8 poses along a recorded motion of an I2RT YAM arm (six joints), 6.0 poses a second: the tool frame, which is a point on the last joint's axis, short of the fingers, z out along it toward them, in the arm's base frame.
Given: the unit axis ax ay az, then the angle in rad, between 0 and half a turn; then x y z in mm.
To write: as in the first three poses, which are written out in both.
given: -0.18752 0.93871 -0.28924 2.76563 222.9 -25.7 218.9
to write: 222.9 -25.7 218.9 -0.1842 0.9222 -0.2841 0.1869
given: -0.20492 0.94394 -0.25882 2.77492 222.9 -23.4 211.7
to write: 222.9 -23.4 211.7 -0.2015 0.9281 -0.2545 0.1823
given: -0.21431 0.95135 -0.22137 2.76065 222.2 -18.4 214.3
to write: 222.2 -18.4 214.3 -0.2104 0.9341 -0.2174 0.1893
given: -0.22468 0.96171 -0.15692 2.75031 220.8 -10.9 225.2
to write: 220.8 -10.9 225.2 -0.2204 0.9434 -0.1539 0.1944
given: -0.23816 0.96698 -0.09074 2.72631 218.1 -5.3 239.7
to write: 218.1 -5.3 239.7 -0.2330 0.9462 -0.0888 0.2062
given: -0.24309 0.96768 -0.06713 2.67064 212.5 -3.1 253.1
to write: 212.5 -3.1 253.1 -0.2364 0.9410 -0.0653 0.2333
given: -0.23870 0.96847 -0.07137 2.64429 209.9 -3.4 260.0
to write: 209.9 -3.4 260.0 -0.2314 0.9387 -0.0692 0.2461
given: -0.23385 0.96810 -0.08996 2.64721 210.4 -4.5 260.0
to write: 210.4 -4.5 260.0 -0.2267 0.9387 -0.0872 0.2447
